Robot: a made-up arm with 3 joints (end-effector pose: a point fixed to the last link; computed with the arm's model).
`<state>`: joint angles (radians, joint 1 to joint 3).
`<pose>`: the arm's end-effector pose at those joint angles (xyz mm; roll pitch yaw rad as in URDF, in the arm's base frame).
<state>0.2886 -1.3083 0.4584</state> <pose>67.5 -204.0 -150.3 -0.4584 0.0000 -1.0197</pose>
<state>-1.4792 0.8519 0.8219</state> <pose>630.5 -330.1 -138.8 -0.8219 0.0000 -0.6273</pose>
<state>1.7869 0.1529 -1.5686</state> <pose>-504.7 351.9 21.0 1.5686 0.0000 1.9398</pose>
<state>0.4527 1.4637 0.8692</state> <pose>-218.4 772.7 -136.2 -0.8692 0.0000 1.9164</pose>
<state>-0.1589 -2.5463 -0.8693</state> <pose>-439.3 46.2 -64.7 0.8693 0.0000 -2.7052</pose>
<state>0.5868 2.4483 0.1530</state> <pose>-703.8 323.3 -147.4 -0.1530 0.0000 3.0351</pose>
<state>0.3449 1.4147 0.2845</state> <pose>-177.8 777.4 -150.1 -0.2845 0.0000 1.7596</pose>
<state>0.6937 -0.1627 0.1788</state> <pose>238.4 416.6 -148.1 -0.1788 0.0000 0.5310</pose>
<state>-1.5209 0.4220 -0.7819</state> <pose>563.6 -375.3 -74.9 0.7819 0.0000 -1.0989</pose>
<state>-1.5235 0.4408 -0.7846</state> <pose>570.9 -371.6 -74.6 0.7846 0.0000 -1.0827</pose>
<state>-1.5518 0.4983 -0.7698</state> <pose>584.3 -372.2 -76.3 0.7698 0.0000 -1.0535</pose>
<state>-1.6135 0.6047 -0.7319</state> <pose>603.7 -378.4 -80.6 0.7319 0.0000 -1.0088</pose>
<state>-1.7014 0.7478 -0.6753</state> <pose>624.8 -389.4 -86.9 0.6753 0.0000 -0.9536</pose>
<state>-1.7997 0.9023 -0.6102</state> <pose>642.3 -403.0 -93.8 0.6102 0.0000 -0.8974</pose>
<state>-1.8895 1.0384 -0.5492</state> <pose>652.8 -416.5 -100.1 0.5492 0.0000 -0.8511</pose>
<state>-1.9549 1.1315 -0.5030</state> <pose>656.2 -428.3 -104.7 0.5030 0.0000 -0.8234</pose>
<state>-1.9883 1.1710 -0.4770</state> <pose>654.3 -437.2 -107.2 0.4770 0.0000 -0.8173</pose>
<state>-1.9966 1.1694 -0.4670</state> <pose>649.5 -443.8 -108.1 0.4670 0.0000 -0.8272</pose>
